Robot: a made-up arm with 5 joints.
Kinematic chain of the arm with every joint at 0, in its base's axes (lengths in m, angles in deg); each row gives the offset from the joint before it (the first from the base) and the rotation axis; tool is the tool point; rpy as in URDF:
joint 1: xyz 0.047 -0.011 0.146 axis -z
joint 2: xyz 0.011 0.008 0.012 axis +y
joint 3: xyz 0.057 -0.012 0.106 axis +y
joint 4: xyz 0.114 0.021 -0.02 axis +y
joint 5: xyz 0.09 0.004 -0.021 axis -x
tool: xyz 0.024 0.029 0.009 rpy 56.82 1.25 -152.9
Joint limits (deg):
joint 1: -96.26..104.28
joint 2: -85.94..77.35
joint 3: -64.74..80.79
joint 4: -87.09..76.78
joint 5: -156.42..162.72
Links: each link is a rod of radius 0.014 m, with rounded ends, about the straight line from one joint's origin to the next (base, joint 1, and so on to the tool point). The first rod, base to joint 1, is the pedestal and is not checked.
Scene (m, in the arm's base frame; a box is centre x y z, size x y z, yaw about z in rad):
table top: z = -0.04
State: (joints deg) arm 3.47 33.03 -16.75 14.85 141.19
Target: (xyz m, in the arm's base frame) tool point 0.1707 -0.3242 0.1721
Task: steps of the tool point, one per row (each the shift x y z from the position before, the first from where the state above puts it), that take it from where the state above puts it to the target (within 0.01 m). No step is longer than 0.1 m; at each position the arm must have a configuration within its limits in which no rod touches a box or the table.
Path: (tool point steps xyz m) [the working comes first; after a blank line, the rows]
Joints at the target: 68.76 25.61 -30.42 5.76 146.33
Straight joint move there: clear.

1: 0.0007 -0.0698 0.0190
2: -0.0177 -0.0700 0.0203
3: -0.0358 -0.0647 0.0214
4: -0.0521 -0.0546 0.0222
5: -0.0652 -0.0403 0.0230

